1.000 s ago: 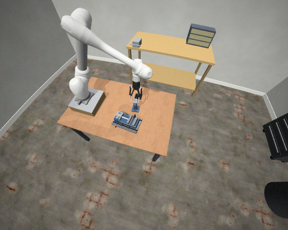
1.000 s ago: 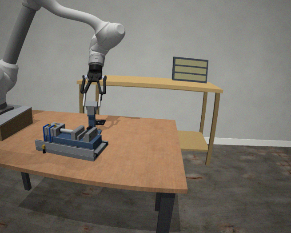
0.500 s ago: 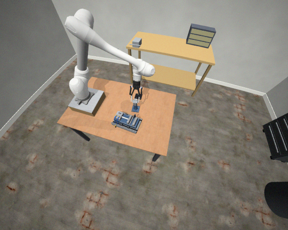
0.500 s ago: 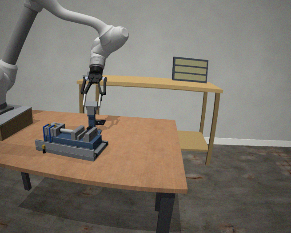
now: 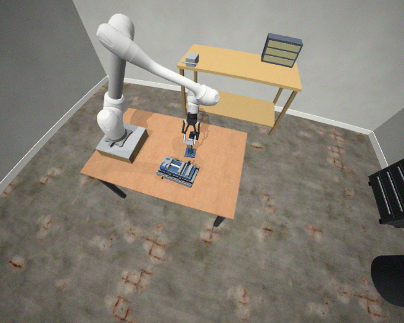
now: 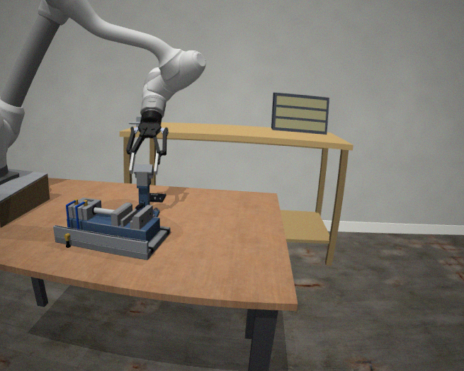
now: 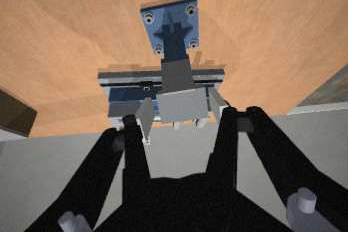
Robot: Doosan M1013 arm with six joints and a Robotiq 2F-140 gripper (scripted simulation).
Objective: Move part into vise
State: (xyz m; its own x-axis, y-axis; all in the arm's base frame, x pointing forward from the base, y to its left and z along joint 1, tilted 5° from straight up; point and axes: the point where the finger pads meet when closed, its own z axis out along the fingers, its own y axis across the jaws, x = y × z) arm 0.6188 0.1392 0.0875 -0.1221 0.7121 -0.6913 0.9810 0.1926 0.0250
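Right now the part is 2 cm to the right of my hand, 2 cm below it and 1 cm ahead of it. Also, from my hand: work stop 17 cm to the right, 8 cm below, 5 cm ahead; then V-block base 17 cm below, 1 cm to the right; then V-block post 12 cm below, 1 cm to the right.
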